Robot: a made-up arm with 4 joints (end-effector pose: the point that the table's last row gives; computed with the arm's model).
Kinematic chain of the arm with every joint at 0, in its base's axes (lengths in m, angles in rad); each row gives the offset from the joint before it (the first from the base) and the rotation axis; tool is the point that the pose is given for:
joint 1: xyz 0 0 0.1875 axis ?
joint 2: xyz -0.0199 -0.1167 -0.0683 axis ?
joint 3: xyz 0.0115 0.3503 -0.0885 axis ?
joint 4: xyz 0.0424 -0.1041 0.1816 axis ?
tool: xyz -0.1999 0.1 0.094
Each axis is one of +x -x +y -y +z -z.
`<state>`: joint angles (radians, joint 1 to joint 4).
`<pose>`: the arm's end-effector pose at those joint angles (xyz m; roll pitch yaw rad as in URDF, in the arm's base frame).
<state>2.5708 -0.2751 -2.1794 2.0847</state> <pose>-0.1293 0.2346 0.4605 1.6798 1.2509 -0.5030</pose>
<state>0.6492 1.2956 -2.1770 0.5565</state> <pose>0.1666 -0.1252 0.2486 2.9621 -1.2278 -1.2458</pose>
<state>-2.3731 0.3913 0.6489 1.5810</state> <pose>0.0530 0.2729 0.1698 2.8660 0.7368 -2.6096</pose>
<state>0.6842 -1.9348 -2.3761 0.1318</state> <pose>-0.1294 -0.0515 -0.1541 1.8425 0.0820 -3.0191</pose>
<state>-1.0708 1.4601 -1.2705 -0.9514</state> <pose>-0.2788 -0.3864 0.3357 -0.8499 -0.3810 1.9255</pose>
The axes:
joint 1: +y
joint 2: +x
joint 3: -z
joint 4: -y

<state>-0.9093 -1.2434 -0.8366 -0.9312</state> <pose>0.2303 0.2879 0.0002 -1.3729 0.1009 -0.6692</pose>
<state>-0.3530 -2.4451 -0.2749 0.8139</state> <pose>-0.0604 -0.3405 -0.1241 -2.3129 0.4192 0.3619</pose>
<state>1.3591 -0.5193 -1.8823 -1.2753</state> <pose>-0.0127 0.4044 0.2126 1.3217 0.1164 -2.9037</pose>
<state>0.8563 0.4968 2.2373 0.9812</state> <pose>0.1551 0.3049 0.2172 -1.3995 -0.6460 -1.3570</pose>
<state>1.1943 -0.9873 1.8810 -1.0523</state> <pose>-0.1647 0.3254 0.1438 -0.9218 -0.1098 -1.7064</pose>
